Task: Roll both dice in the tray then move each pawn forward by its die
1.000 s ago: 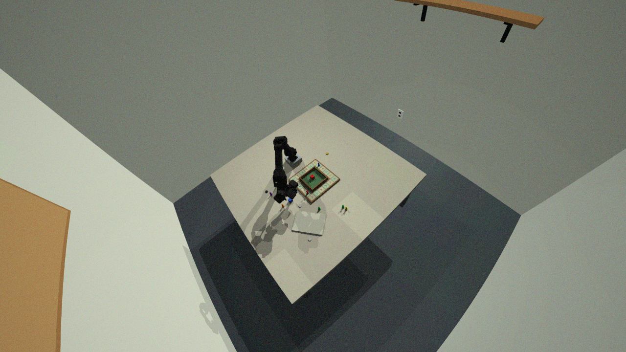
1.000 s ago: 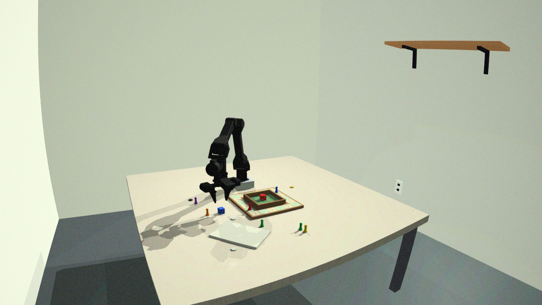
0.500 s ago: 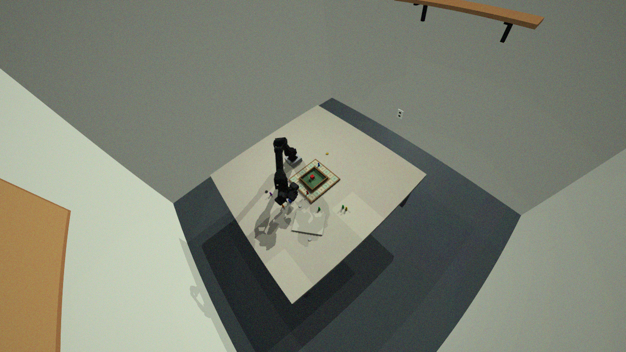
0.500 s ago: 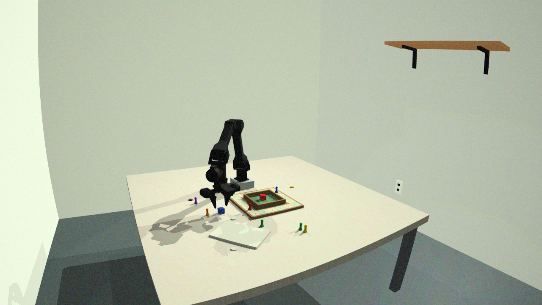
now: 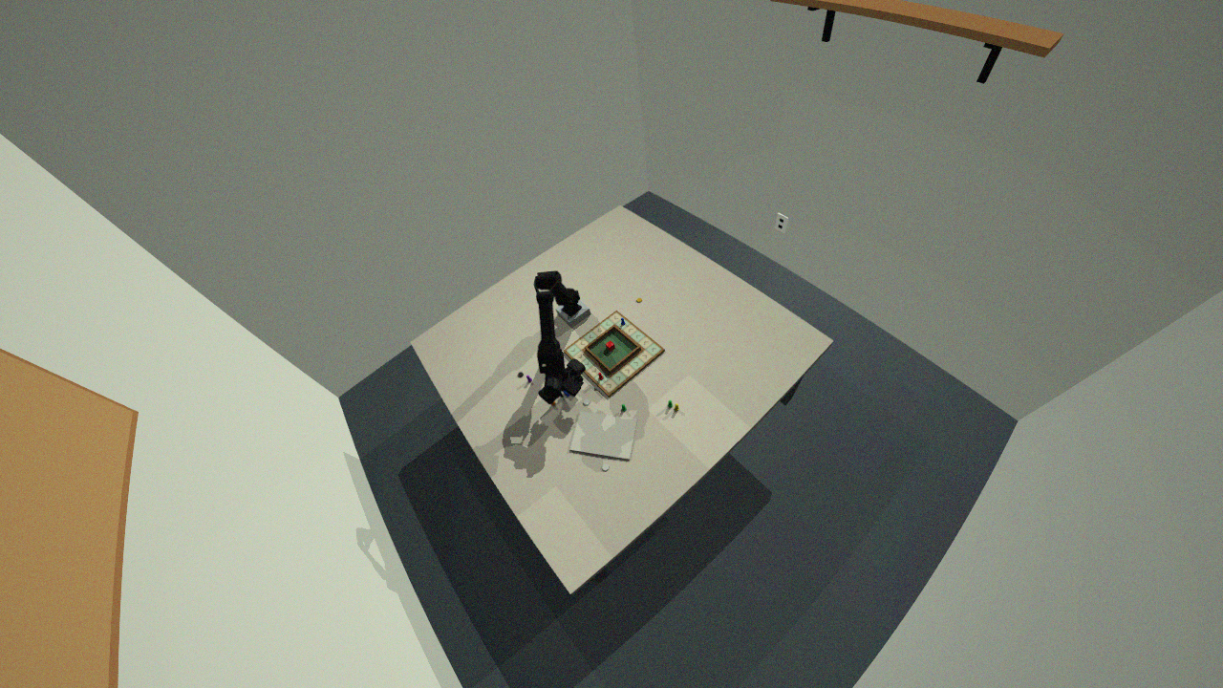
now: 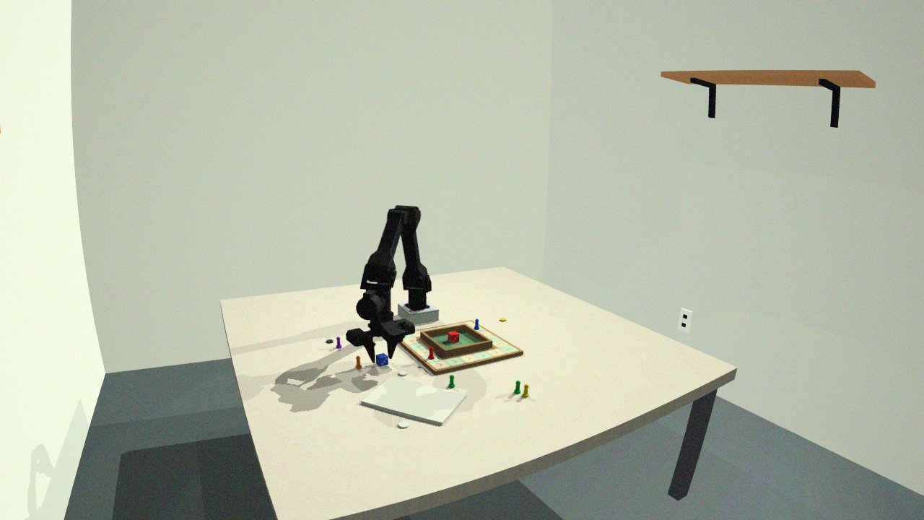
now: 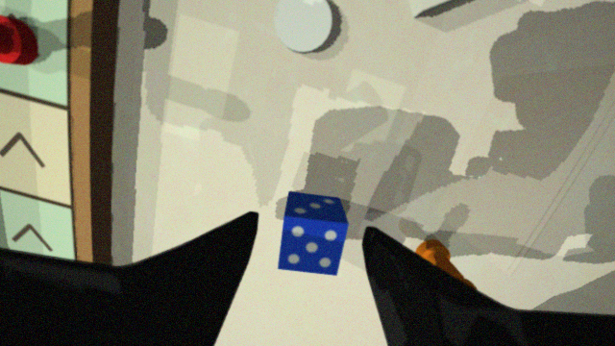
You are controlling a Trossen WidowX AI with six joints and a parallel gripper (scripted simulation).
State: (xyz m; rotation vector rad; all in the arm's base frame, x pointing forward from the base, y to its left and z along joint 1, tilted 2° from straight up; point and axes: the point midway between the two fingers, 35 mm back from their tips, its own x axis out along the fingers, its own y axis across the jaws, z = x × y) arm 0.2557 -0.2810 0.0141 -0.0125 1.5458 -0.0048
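Right now the red pawn is 120 mm to the left of my gripper tip, 60 mm ahead of it and 20 mm above it. Also, from my gripper tip: white card 220 mm ahead, 40 mm to the right, 10 mm below; green tray 240 mm to the left, 10 mm ahead; blue pawn 370 mm to the left, 40 mm behind, 20 mm above.
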